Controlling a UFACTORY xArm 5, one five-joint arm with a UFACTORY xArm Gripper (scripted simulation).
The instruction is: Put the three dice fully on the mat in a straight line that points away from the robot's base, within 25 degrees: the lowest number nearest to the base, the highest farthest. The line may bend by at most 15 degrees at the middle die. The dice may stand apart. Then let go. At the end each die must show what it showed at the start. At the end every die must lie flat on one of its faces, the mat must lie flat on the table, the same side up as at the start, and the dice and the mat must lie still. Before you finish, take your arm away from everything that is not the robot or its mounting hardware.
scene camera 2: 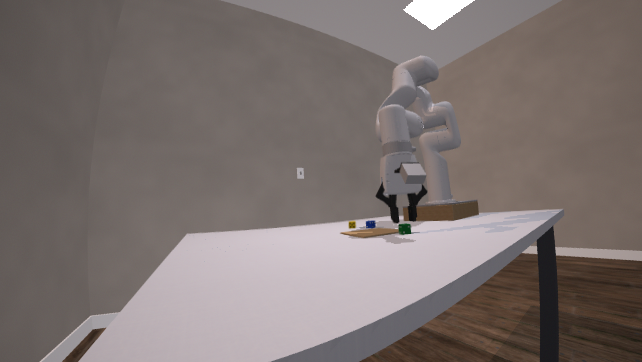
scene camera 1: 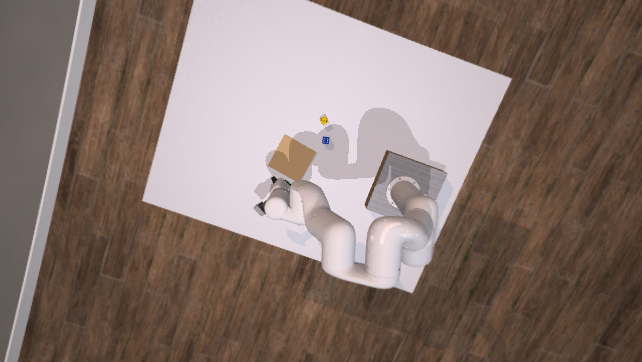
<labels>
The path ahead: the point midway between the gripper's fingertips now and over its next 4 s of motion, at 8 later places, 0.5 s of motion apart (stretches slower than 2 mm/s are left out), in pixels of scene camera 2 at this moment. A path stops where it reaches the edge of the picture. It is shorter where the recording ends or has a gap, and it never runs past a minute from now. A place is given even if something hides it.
My gripper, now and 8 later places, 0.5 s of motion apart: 404, 222; 405, 228; 405, 233; 405, 231; 403, 206; 401, 194; 388, 195; 381, 196; 382, 205
</labels>
